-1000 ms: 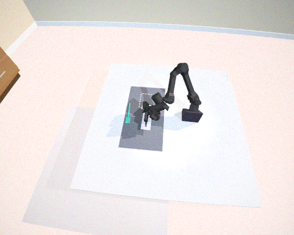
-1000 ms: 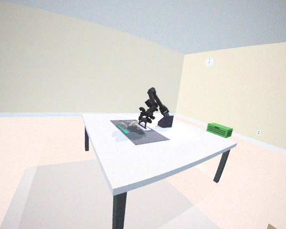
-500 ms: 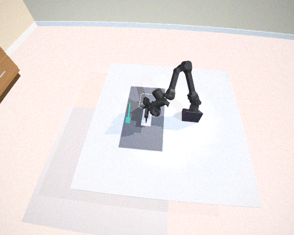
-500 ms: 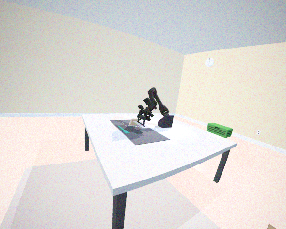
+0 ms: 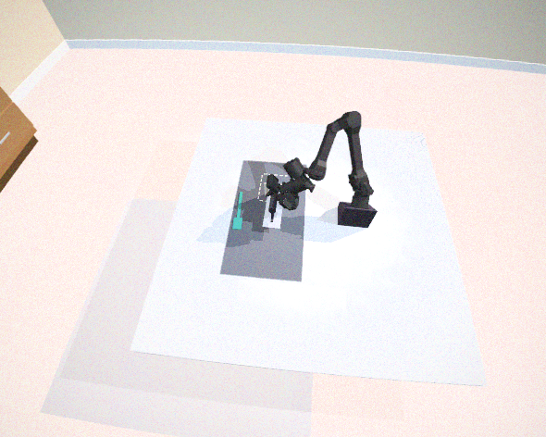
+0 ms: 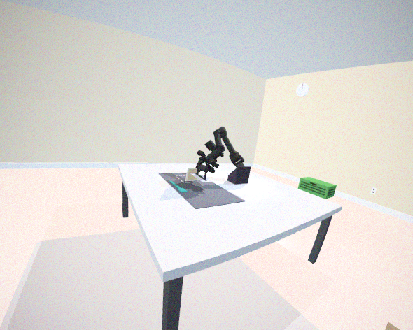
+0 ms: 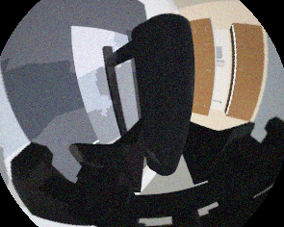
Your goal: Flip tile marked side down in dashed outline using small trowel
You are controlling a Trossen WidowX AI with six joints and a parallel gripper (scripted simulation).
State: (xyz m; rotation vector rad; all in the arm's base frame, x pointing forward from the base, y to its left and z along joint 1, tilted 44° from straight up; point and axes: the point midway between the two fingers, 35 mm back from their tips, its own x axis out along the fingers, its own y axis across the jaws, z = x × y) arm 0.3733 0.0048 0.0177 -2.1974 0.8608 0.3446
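The tile lies 20 mm behind my gripper tip, 90 mm to the right of it and 60 mm below it. Also, from my gripper tip: dark-handled trowel 30 mm behind, 10 mm below; grey mat 10 mm to the left, 130 mm below; teal tool 140 mm ahead, 30 mm to the left, 100 mm below.
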